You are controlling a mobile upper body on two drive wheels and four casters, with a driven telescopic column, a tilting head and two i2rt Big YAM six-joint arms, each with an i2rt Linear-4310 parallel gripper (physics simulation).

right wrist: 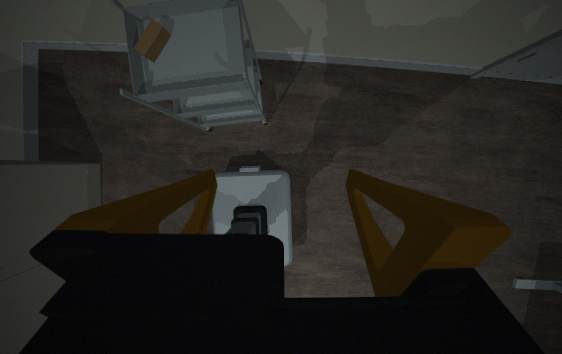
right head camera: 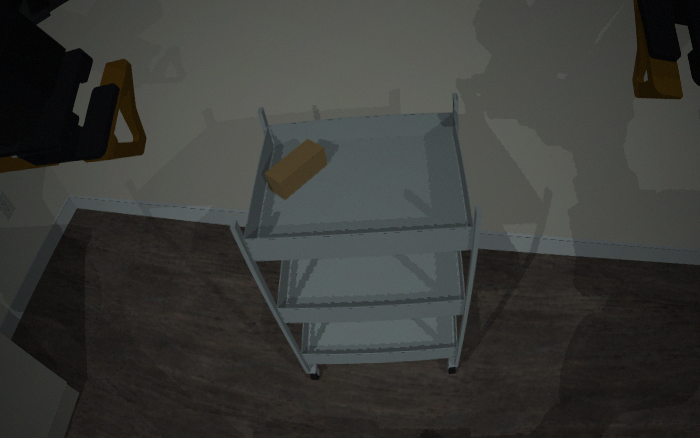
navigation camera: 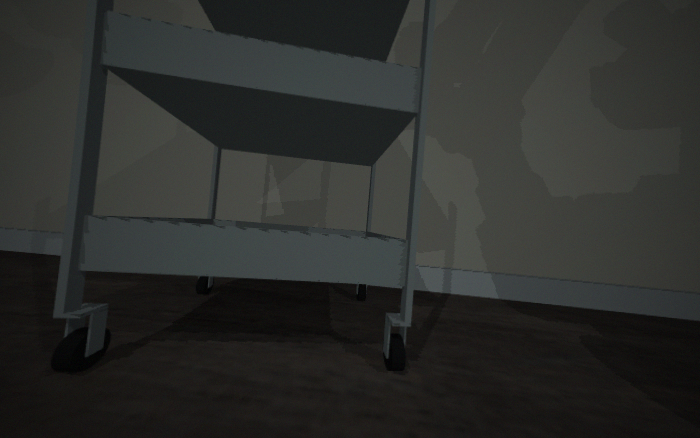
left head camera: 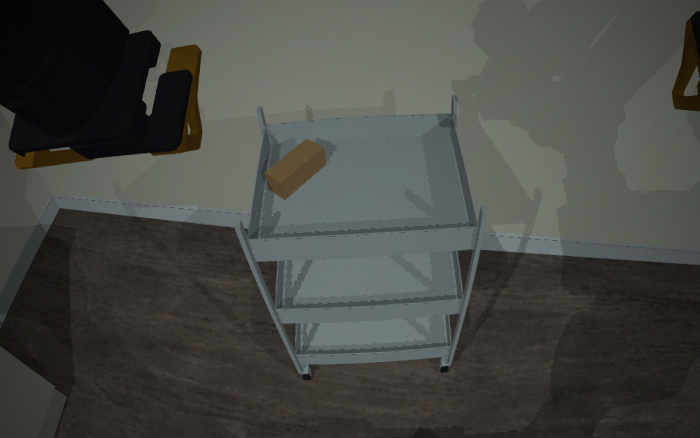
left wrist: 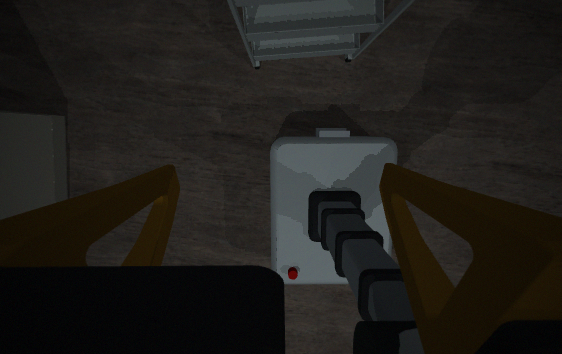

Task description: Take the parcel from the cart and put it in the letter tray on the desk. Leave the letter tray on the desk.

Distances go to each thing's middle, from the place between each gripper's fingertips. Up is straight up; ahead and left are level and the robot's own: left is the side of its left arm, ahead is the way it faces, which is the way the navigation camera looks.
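Scene:
Brown parcel (left head camera: 304,161): 51 cm ahead of my right hand, 50 cm to the left of it, 60 cm below it.
Brown parcel from my left hand: 540 mm ahead, 40 mm to the left, 580 mm below.

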